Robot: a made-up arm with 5 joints.
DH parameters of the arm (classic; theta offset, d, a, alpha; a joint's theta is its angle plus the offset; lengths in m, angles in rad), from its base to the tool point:
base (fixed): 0 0.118 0 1.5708
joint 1: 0 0.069 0.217 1.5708
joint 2: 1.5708 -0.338 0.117 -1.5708
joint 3: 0 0.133 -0.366 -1.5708
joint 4: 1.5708 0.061 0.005 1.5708
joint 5: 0 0.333 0.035 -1.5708
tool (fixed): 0 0.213 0 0
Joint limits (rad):
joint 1: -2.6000..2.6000
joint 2: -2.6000..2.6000
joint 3: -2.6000..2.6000
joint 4: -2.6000..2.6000
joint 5: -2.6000..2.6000
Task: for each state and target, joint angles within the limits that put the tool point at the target. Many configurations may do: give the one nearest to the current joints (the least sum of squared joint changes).
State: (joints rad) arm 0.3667 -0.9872 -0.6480 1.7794 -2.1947
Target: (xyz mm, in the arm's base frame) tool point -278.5 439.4 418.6
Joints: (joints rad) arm 0.6831 -0.5915 -0.2131 2.0524 -2.0798
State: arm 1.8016 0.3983 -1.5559 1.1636 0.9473
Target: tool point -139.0 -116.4 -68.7
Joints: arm 2.1709 0.9672 -2.2001 0.4811 1.0858
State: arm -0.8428 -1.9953 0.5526 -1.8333 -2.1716
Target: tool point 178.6 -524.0 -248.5
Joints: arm -1.1250 -2.0853 0.7777 -1.9215 -2.3687
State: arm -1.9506 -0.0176 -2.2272 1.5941 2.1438
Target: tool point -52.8 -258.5 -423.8
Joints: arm -2.4761 -0.0454 -2.3268 1.3635 1.9261
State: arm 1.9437 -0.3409 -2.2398 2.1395 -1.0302
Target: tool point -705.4 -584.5 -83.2
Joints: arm 2.4392 0.1114 -2.1569 1.2128 -0.9234
